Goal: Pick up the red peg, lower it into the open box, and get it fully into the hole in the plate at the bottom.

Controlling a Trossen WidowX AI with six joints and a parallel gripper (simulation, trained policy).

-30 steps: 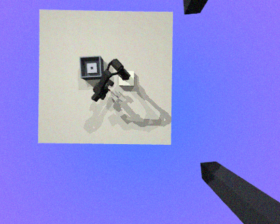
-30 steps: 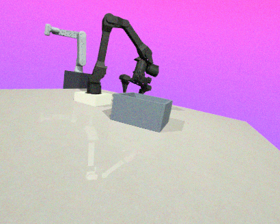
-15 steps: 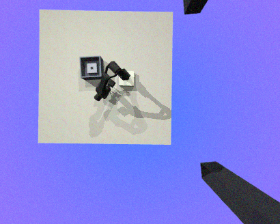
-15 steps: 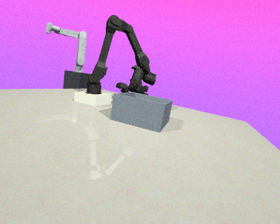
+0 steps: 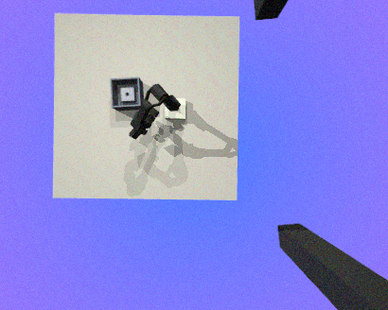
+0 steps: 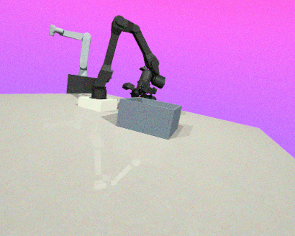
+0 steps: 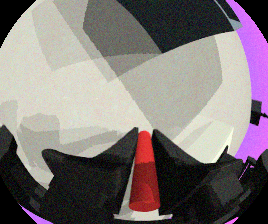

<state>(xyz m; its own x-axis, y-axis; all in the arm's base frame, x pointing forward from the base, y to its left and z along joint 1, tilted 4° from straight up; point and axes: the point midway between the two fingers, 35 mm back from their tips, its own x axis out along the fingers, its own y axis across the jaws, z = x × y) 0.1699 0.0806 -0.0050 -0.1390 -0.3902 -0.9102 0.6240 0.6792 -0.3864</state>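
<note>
Right now the plate is 14 cm ahead of my gripper tip, 18 cm to the right of it and 2 cm above it. Round my gripper tip: red peg 1 cm to the left, 3 cm above; grey box 14 cm ahead, 18 cm to the right.
</note>
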